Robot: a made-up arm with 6 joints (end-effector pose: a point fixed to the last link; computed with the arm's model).
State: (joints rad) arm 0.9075 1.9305 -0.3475 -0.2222 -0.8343 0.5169
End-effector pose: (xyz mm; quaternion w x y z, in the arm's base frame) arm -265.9 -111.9 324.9 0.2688 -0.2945 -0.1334 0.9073
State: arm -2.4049 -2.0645 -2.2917 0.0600 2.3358 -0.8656
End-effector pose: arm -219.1 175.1 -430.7 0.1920 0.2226 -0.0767 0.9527
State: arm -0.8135 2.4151 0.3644 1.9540 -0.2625 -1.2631
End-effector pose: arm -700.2 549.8 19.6 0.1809 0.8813 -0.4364 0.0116
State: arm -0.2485 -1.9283 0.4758 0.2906 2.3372 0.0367
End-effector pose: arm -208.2 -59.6 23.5 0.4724 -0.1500 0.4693 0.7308
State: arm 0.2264 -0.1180 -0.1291 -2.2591 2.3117 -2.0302
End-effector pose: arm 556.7 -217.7 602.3 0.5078 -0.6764 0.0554 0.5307
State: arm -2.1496 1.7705 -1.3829 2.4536 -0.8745 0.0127
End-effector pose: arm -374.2 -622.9 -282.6 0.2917 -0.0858 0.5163 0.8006
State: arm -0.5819 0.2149 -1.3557 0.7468 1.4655 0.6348
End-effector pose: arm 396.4 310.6 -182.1 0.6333 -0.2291 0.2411 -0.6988
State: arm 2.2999 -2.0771 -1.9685 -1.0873 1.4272 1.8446
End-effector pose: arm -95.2 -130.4 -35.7 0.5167 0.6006 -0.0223 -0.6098
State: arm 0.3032 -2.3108 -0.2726 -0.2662 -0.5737 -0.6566
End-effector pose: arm 393.3 -91.2 108.9 0.5916 0.1031 -0.0485 -0.7981
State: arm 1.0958 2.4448 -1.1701 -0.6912 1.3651 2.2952
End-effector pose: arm -120.5 171.4 603.1 0.6922 -0.2700 0.6007 -0.2950
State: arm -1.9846 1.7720 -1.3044 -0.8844 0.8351 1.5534
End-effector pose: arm -134.8 -112.6 -531.8 0.5637 0.5202 0.1310 0.6280
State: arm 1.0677 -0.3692 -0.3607 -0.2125 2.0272 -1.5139
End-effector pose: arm 134.4 -57.1 56.7 0.7207 -0.4627 0.1707 -0.4872
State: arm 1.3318 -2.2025 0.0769 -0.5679 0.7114 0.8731
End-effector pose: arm 89.0 -144.2 -62.7 0.3249 -0.4530 -0.6604 0.5032
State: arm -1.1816 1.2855 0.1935 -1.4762 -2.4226 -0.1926
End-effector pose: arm 85.8 777.7 35.5 0.0749 0.4249 0.8440 0.3187
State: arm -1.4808 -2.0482 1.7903 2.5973 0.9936 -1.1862
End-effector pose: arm 144.6 279.7 -212.6 0.3163 -0.2712 -0.0625 -0.9069
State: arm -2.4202 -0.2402 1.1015 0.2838 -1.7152 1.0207
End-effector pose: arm 496.4 -507.7 1.3 0.4319 0.8804 -0.1687 -0.0991
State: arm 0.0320 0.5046 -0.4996 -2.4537 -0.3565 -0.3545
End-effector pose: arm 407.1 938.5 557.3 0.2602 -0.0614 0.9613 0.0670
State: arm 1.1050 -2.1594 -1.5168 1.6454 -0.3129 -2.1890
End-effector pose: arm 288.3 -46.5 -274.7 0.6048 -0.4908 -0.3004 -0.5506
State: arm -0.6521 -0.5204 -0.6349 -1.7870 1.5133 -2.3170
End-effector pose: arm 239.9 148.3 318.4 0.6395 -0.6944 0.2440 0.2220
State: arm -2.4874 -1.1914 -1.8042 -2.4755 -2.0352 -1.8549
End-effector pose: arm 697.2 75.9 610.6 0.2070 0.4119 -0.6436 -0.6110
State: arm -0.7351 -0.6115 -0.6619 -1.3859 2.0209 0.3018
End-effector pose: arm 273.2 251.2 273.2 0.1398 0.4513 -0.4100 0.7802
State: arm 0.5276 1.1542 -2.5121 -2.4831 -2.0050 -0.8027
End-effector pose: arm 77.6 926.9 -67.1 0.2345 -0.0240 0.7005 -0.6736
